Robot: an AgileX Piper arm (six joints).
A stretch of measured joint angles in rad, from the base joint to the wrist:
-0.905 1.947 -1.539 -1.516 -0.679 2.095
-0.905 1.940 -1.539 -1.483 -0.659 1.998
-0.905 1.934 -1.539 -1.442 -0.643 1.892
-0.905 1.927 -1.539 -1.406 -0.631 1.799
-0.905 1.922 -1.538 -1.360 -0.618 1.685
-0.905 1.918 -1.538 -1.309 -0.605 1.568
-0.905 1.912 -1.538 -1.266 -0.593 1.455
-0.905 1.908 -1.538 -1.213 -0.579 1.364
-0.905 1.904 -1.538 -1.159 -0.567 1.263
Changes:
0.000 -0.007 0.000 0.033 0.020 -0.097
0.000 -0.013 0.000 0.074 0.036 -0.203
0.000 -0.020 0.000 0.110 0.048 -0.296
0.000 -0.025 0.001 0.156 0.061 -0.410
0.000 -0.029 0.001 0.207 0.074 -0.527
0.000 -0.035 0.001 0.250 0.086 -0.640
0.000 -0.039 0.001 0.303 0.100 -0.731
0.000 -0.043 0.001 0.357 0.112 -0.832

